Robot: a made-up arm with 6 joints. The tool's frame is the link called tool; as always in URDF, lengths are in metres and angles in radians.
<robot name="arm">
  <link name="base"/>
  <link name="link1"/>
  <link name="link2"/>
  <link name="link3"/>
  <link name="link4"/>
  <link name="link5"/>
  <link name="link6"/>
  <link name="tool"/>
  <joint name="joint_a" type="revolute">
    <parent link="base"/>
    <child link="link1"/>
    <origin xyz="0 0 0.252" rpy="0 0 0"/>
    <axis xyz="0 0 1"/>
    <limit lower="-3.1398" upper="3.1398" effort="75" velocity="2.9"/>
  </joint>
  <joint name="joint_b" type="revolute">
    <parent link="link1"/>
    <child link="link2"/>
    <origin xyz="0 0 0" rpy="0 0 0"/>
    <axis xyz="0 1 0"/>
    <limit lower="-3.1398" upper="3.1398" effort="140" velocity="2.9"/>
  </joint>
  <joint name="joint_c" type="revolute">
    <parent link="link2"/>
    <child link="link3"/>
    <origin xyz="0 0 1.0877" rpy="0 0 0"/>
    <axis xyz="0 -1 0"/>
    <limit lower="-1.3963" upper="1.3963" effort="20" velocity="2.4"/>
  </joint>
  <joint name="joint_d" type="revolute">
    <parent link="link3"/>
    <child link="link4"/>
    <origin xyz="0 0 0" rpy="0 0 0"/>
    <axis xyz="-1 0 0"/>
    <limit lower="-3.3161" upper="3.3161" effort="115" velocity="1.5"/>
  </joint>
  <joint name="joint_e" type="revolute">
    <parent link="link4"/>
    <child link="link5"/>
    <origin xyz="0.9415 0 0" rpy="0 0 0"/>
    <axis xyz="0 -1 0"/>
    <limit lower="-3.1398" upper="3.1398" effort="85" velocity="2.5"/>
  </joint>
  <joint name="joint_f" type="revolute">
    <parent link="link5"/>
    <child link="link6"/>
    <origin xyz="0 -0.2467 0" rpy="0 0 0"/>
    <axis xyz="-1 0 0"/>
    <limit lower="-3.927" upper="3.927" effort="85" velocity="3"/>
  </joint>
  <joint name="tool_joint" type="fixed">
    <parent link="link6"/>
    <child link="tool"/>
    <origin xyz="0 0 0" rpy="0 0 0"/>
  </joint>
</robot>
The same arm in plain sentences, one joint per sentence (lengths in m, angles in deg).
The arm has six revolute joints in a row. What follows holds with every joint at zero, and every direction is one of the base frame's. The first joint lies 0.252 m along +z from the base frame's origin and rotates about +z, from -179.9 to 179.9 deg. The second joint lies at the same point as the first joint and rotates about +y, from -179.9 to 179.9 deg. The third joint lies 1.0877 m along +z from the second joint and rotates about -y, from -80 to 80 deg. The fourth joint lies at the same point as the third joint and rotates about -x, from -190 to 190 deg. The fifth joint lies 0.9415 m along +x from the fourth joint and rotates about -y, from -179.9 to 179.9 deg. The sixth joint lies 0.2467 m along -y from the fifth joint and rotates about -x, from -225 to 225 deg. The tool frame, which is the frame that the pose is given for, lies at the same point as the sixth joint; its axes are parallel to the base frame's.
